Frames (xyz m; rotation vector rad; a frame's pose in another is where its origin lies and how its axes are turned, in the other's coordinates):
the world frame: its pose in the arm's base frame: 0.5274 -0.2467 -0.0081 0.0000 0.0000 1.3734
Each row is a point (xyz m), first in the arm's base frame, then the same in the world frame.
Working: the arm's base frame: its pose in the world frame: 0.1385 0.5655 0.0081 0.0000 0.0000 -1.3734

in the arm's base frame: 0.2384 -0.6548 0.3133
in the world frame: -0.4569 0.2034 0.3214
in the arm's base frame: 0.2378 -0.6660 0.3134
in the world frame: -0.4680 0.2017 0.3215
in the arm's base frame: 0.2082 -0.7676 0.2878
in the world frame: -0.5734 0.2108 0.2959
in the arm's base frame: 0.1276 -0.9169 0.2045
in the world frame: -0.7356 0.2606 0.2126
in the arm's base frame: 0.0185 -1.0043 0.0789
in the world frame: -0.8427 0.3504 0.0870
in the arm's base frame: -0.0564 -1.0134 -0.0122
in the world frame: -0.8663 0.4221 -0.0041
